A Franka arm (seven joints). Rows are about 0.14 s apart.
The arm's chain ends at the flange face. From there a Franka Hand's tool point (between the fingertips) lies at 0.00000 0.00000 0.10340 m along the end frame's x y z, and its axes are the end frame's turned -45 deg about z.
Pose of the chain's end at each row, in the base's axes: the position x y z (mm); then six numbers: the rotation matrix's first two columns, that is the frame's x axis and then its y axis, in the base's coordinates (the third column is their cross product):
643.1 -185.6 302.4 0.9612 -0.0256 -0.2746 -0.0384 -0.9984 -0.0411
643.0 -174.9 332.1 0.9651 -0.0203 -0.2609 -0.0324 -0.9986 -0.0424
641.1 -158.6 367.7 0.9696 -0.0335 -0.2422 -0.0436 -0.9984 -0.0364
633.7 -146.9 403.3 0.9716 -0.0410 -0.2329 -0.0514 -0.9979 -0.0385
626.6 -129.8 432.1 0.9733 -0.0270 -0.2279 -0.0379 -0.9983 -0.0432
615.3 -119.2 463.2 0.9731 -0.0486 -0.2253 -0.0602 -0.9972 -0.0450
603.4 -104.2 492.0 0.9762 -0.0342 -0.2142 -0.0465 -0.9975 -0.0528
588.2 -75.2 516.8 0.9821 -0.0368 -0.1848 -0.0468 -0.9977 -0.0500
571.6 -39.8 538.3 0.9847 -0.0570 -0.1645 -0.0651 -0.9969 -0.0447
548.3 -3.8 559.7 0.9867 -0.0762 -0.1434 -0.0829 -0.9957 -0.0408
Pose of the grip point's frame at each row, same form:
614.9 -180.4 203.1 0.7068 0.6879 -0.1651 0.6525 -0.7241 -0.2232
616.1 -169.8 232.4 0.7053 0.6918 -0.1545 0.6595 -0.7205 -0.2145
616.2 -153.9 267.5 0.7164 0.6823 -0.1455 0.6548 -0.7297 -0.1970
609.8 -141.8 302.8 0.7234 0.6766 -0.1375 0.6507 -0.7346 -0.1919
603.2 -124.6 331.5 0.7150 0.6868 -0.1306 0.6614 -0.7250 -0.1917
592.3 -113.3 362.6 0.7307 0.6708 -0.1275 0.6455 -0.7395 -0.1911
581.5 -97.8 391.1 0.7232 0.6812 -0.1141 0.6574 -0.7295 -0.1888
569.3 -69.2 415.3 0.7275 0.6795 -0.0953 0.6614 -0.7315 -0.1660
554.9 -34.1 436.4 0.7423 0.6646 -0.0847 0.6503 -0.7452 -0.1479
533.9 1.6 457.5 0.7563 0.6502 -0.0725 0.6391 -0.7579 -0.1302

